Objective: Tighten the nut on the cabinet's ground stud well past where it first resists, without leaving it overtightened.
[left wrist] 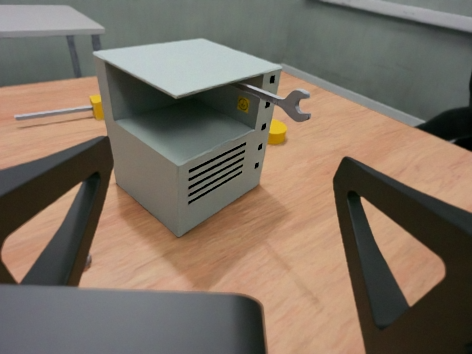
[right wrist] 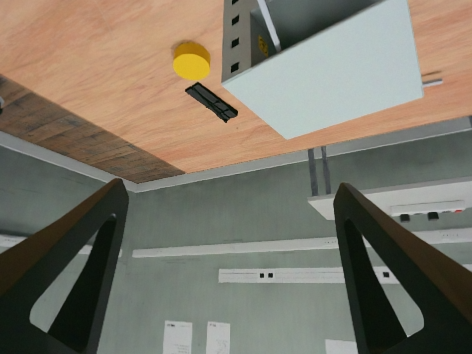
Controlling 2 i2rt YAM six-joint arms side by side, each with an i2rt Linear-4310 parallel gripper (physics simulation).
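Places are measured from the left arm's base along level axes (x left, y down, z back), in metres.
Pixels of known places: left gripper, fingertip midpoint: (left wrist: pixel 229 159); right gripper, fingertip midpoint: (right wrist: pixel 231 189).
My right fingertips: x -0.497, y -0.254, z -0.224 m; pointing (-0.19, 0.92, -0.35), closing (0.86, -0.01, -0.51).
Note:
Ahead of a thing's pixels: the offset from my right fingertips to its top centre. "spot": to the spot under its first point.
The grey cabinet {dx +0.030, dy +0.108, dz -0.099 m} (left wrist: pixel 145 175) (right wrist: pixel 330 75) stands on the table, with an open upper bay. A steel open-end wrench {dx +0.014, dy +0.097, dz -0.039 m} (left wrist: pixel 287 102) (right wrist: pixel 270 24) reaches out of the bay past the slotted side flange, its open jaw outside in the left wrist view. Its other end is hidden inside. A yellow ground sticker {spot: dx -0.009, dy +0.147, dz -0.065 m} (left wrist: pixel 243 104) (right wrist: pixel 263 46) is on the bay's inner wall. The ground stud and nut do not show. My left gripper (left wrist: pixel 229 159) is open and empty, with the cabinet ahead between its fingers. My right gripper (right wrist: pixel 231 189) is open and empty, apart from the cabinet.
A yellow round piece {dx -0.143, dy +0.235, dz -0.132 m} (left wrist: pixel 277 132) (right wrist: pixel 192 62) lies beside the cabinet, near a black slim object {dx -0.174, dy +0.238, dz -0.228 m} (right wrist: pixel 212 102). A tool with a yellow handle {dx +0.061, dy +0.226, dz -0.324 m} (left wrist: pixel 96 106) and metal shaft {spot: dx +0.112, dy +0.240, dz -0.327 m} (left wrist: pixel 55 113) (right wrist: pixel 433 82) lies on the cabinet's other side. A small object {dx +0.209, dy +0.243, dz -0.007 m} (left wrist: pixel 88 261) is partly hidden by a left finger.

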